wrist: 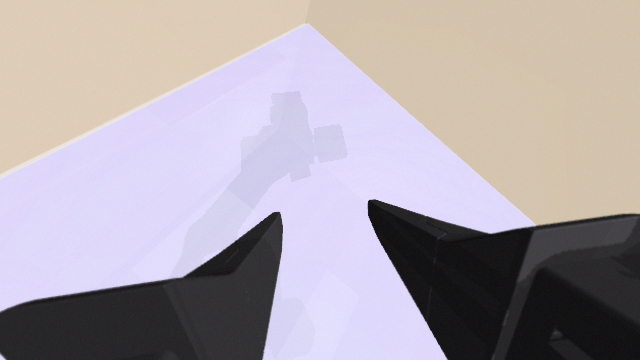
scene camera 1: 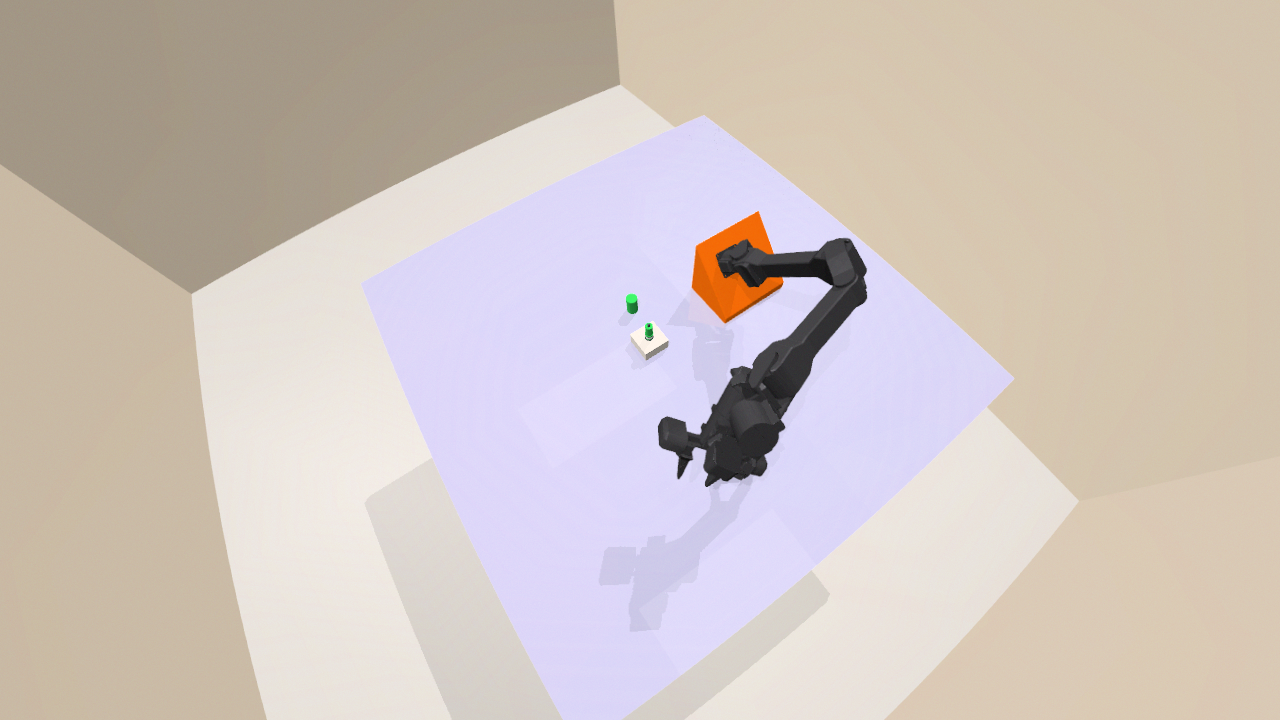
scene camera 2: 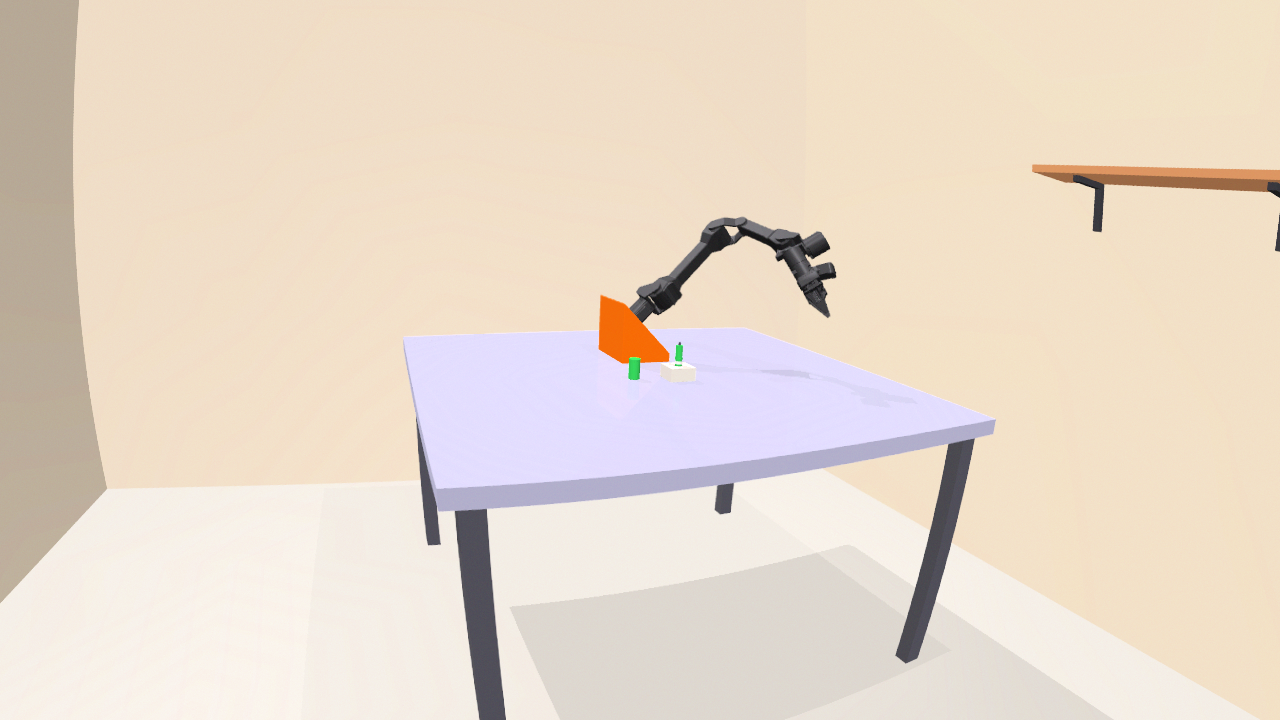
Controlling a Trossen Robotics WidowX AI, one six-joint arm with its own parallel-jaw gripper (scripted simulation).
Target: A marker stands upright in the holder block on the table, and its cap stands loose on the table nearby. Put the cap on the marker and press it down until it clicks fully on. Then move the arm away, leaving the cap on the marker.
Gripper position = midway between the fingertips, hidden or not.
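Observation:
Scene camera 1 view: my gripper point(scene camera 1: 691, 481). Gripper again, wrist view point(wrist: 325, 213). Gripper also in scene camera 2 point(scene camera 2: 827, 314).

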